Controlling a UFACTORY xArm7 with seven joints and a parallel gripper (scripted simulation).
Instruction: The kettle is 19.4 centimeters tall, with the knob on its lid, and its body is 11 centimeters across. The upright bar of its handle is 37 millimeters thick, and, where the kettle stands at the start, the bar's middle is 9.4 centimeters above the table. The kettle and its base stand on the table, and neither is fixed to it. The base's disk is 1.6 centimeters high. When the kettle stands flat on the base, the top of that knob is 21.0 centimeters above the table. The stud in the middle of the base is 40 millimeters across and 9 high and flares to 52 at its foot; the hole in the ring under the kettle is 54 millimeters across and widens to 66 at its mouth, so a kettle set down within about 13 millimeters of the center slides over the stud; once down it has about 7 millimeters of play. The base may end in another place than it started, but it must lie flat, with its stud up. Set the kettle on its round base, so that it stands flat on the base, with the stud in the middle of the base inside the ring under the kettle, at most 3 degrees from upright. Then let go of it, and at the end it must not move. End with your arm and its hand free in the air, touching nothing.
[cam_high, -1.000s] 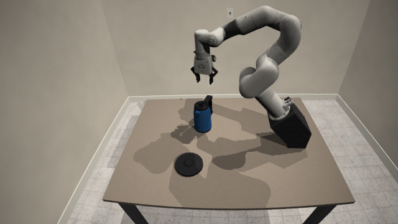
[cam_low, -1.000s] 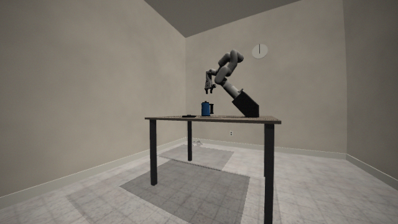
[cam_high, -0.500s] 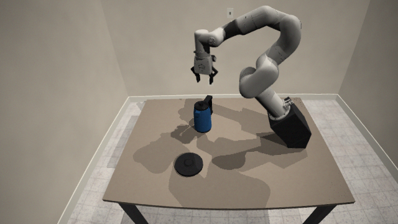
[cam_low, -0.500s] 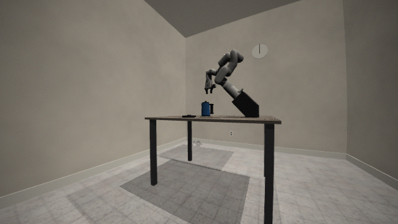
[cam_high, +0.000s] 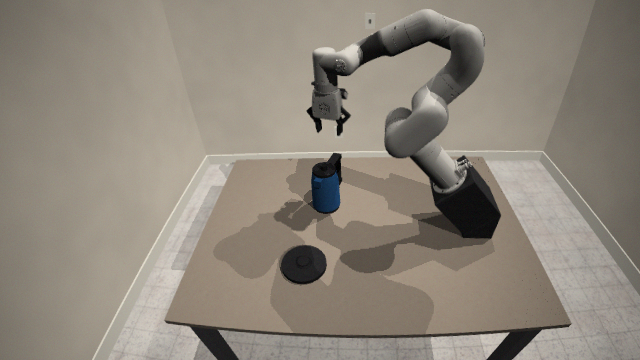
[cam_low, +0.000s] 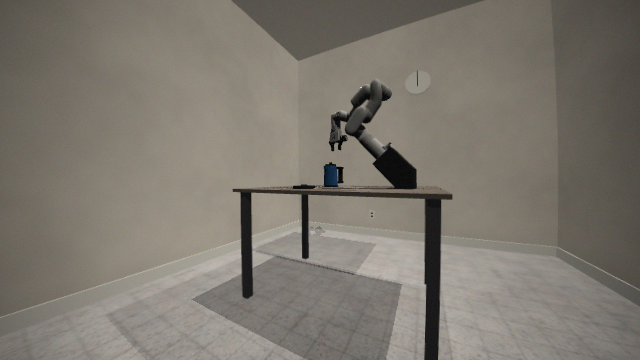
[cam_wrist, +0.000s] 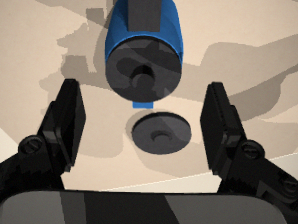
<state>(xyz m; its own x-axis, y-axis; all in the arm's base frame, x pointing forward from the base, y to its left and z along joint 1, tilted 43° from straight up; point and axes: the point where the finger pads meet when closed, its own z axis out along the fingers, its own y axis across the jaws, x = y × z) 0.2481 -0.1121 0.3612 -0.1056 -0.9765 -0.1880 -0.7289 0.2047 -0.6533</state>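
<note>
Right now the blue kettle is 10 mm ahead of my hand, 30 mm to the left of it and 210 mm below it. From my hand the other things lie so: black round base 10 mm ahead, 370 mm to the left, 300 mm below.
</note>
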